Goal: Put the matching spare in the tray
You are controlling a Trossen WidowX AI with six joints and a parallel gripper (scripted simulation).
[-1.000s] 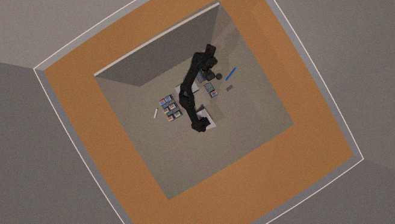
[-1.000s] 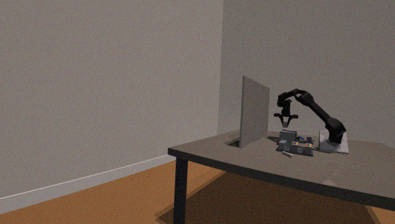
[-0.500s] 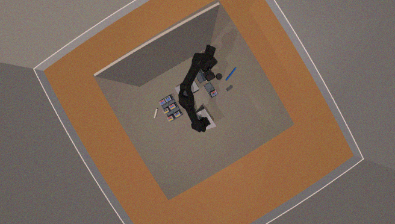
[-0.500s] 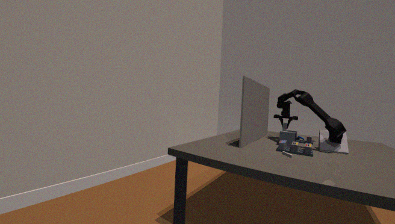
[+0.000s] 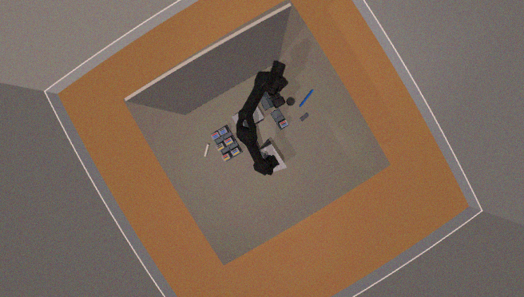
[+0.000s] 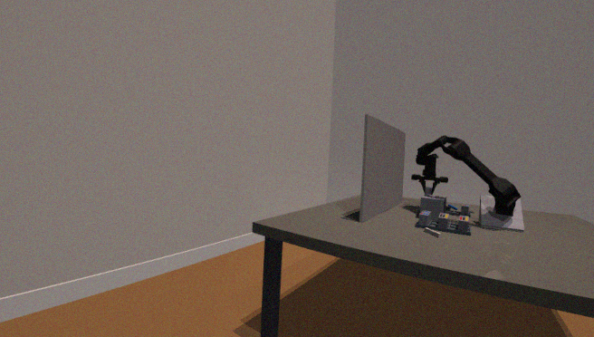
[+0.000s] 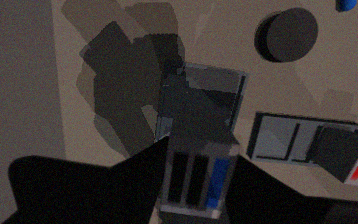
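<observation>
Now: gripper tip 10 mm past the blue-grey tray, 10 mm to the right of it and 90 mm above it. The rest, counted from my gripper tip: light grey unit (50 mm behind, 200 mm to the left, 40 mm below); grey spare (20 mm above); dark disc (90 mm behind, 100 mm to the right, 80 mm below).
</observation>
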